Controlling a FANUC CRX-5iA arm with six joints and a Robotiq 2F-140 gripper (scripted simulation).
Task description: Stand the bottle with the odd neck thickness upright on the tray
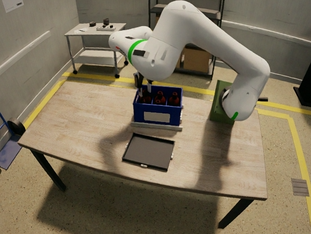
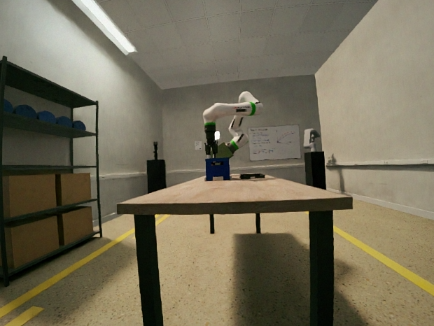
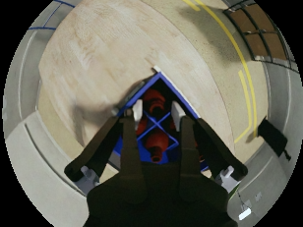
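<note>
Right now the bottle is 90 mm behind my hand and 80 mm below it. From my hand the other things lie so: dark tray 320 mm to the left, 160 mm below, 90 mm behind; blue crate 90 mm below, 90 mm behind, 40 mm to the left.
</note>
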